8 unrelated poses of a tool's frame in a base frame.
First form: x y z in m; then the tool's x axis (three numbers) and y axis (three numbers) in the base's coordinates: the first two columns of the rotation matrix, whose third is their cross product.
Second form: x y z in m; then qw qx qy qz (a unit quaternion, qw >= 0). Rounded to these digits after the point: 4 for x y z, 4 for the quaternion.
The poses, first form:
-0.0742, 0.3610, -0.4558, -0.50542, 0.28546, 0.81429, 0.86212, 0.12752, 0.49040
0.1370, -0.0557, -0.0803, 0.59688, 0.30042, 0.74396, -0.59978, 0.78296, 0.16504
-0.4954, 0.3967, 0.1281, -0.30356, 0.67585, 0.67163, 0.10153, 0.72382, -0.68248
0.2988, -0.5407, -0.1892, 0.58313, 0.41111, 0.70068, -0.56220, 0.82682, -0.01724
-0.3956, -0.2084, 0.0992, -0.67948, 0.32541, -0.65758, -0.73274, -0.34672, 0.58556
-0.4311, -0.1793, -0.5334, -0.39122, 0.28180, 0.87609, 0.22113, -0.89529, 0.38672
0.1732, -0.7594, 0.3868, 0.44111, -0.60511, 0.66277, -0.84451, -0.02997, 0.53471
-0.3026, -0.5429, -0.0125, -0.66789, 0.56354, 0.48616, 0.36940, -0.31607, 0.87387
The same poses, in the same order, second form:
-0.0742, 0.3610, -0.4558, 0.2791, -0.4116, -0.6970, -0.5166
0.1370, -0.0557, -0.0803, 0.8700, 0.2040, -0.3669, 0.2587
-0.4954, 0.3967, 0.1281, 0.5320, -0.2554, -0.7609, 0.2699
0.2988, -0.5407, -0.1892, 0.8836, 0.1037, -0.3642, 0.2754
-0.3956, -0.2084, 0.0992, 0.3346, -0.2198, 0.4633, 0.7906
-0.4311, -0.1793, -0.5334, 0.0189, 0.5514, 0.2280, 0.8023
0.1732, -0.7594, 0.3868, 0.4709, 0.7063, -0.5131, 0.1271
-0.3026, -0.5429, -0.0125, 0.0689, 0.4016, 0.5807, 0.7048

